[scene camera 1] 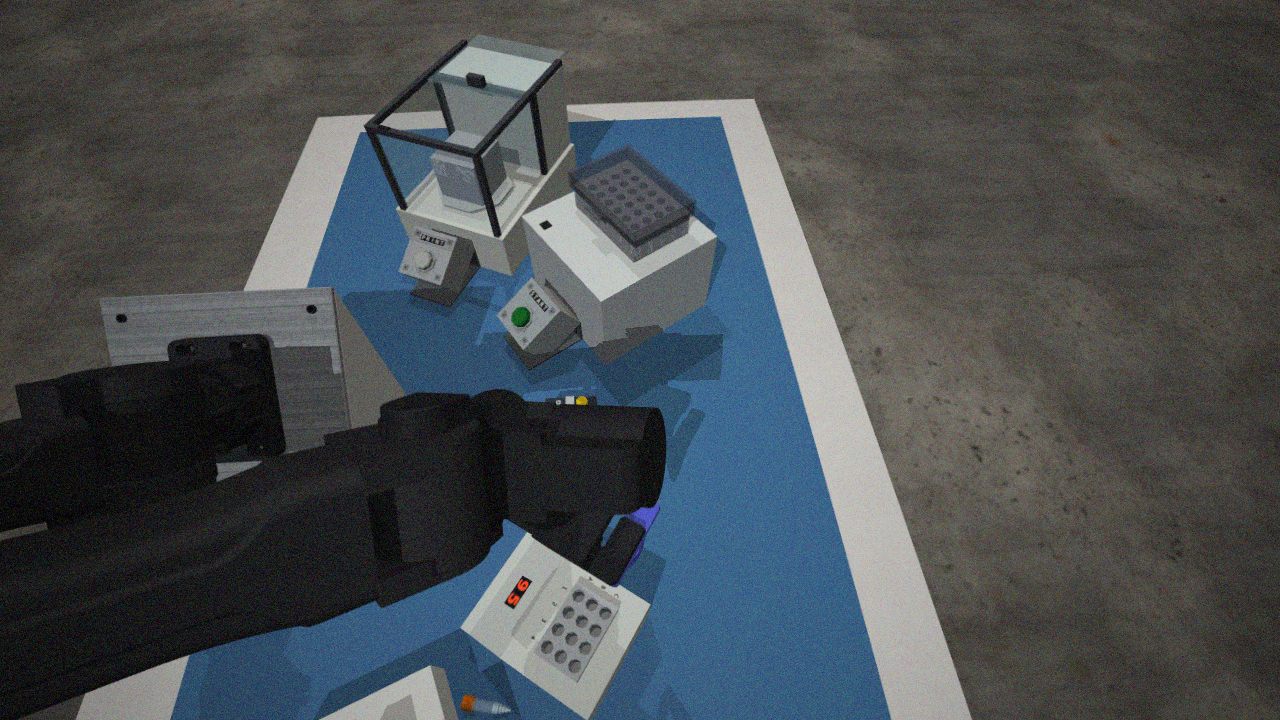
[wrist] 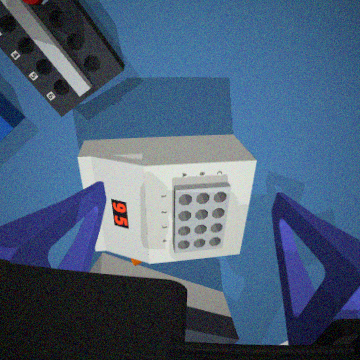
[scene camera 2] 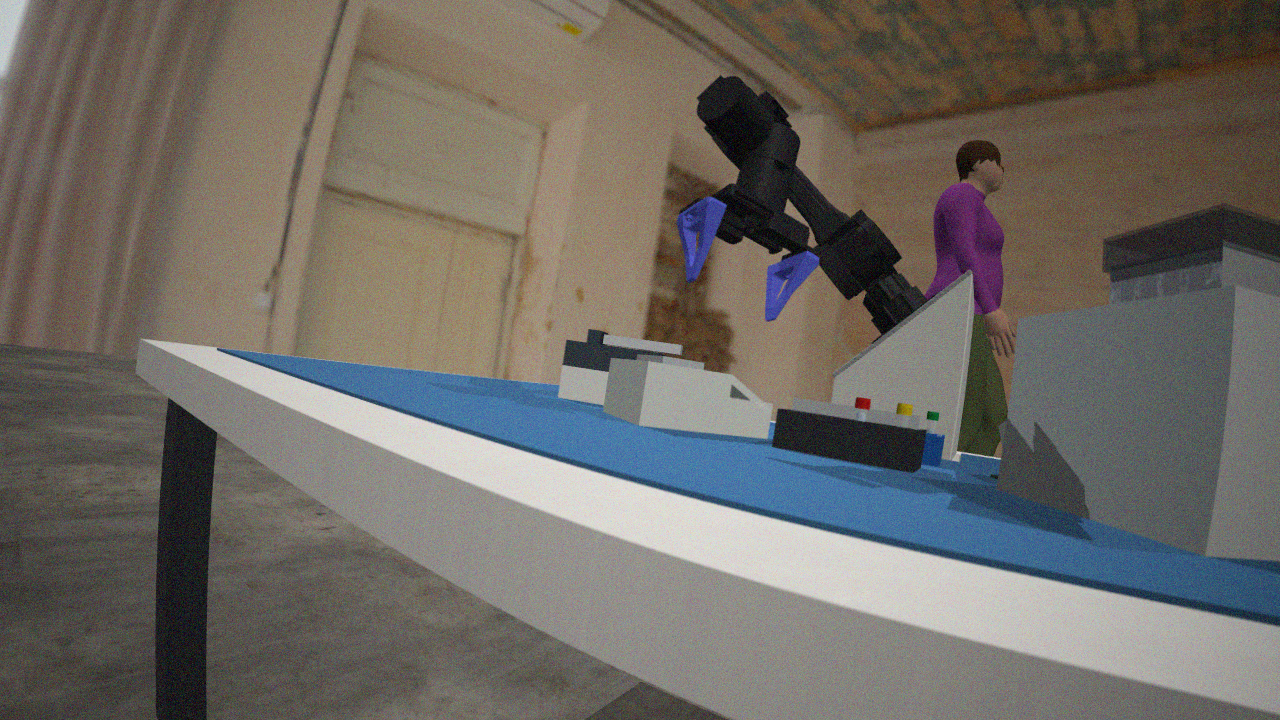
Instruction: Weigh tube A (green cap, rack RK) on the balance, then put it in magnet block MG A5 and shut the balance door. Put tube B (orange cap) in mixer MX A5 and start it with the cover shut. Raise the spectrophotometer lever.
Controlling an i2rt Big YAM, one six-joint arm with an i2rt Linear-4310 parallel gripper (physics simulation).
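My gripper (scene camera 2: 731,300) (wrist: 188,195) is open and empty, high above the white heater block with a red display (scene camera 1: 496,617) (wrist: 240,210). Tube A's green cap (scene camera 2: 932,415) shows at the blue rack (scene camera 2: 933,449) (wrist: 6,122). The black magnet block (scene camera 2: 848,438) (wrist: 102,75) is mostly behind the arm in scene camera 1. Tube B (scene camera 1: 483,705) lies on the mat; its orange cap (wrist: 136,261) peeks out in the wrist view. The balance (scene camera 1: 512,250) has a glass case; its door state is unclear. The mixer (scene camera 1: 572,259) (scene camera 2: 1118,402) has its dark cover (scene camera 1: 631,198) over its block.
A PRINT button box (scene camera 1: 436,257) and a START button box (scene camera 1: 537,313) stand before the machines. A yellow cap (scene camera 1: 581,401) (scene camera 2: 904,409) and a red cap (scene camera 2: 862,402) show at the magnet block. Another white device (scene camera 1: 384,702) (scene camera 2: 586,385) stands near tube B; no lever is discernible.
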